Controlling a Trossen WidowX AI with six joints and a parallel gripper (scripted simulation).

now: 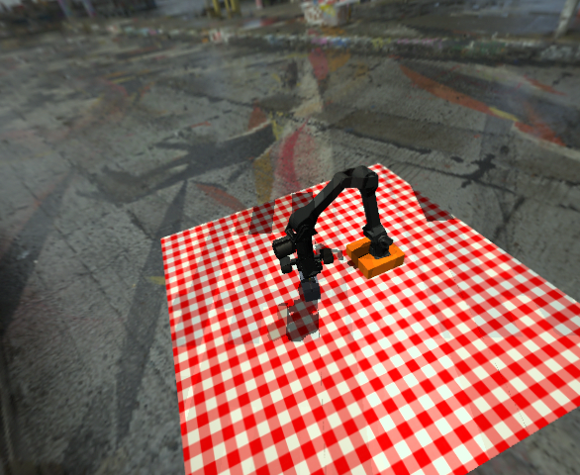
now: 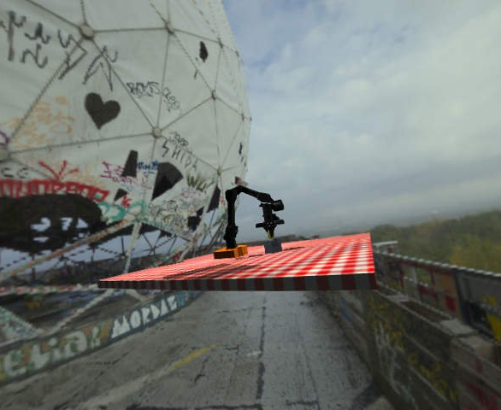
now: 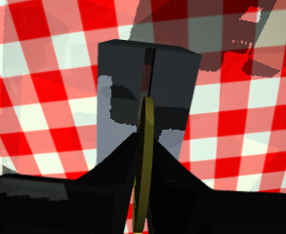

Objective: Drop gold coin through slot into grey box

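The gold coin lies 20 mm above my gripper tip.
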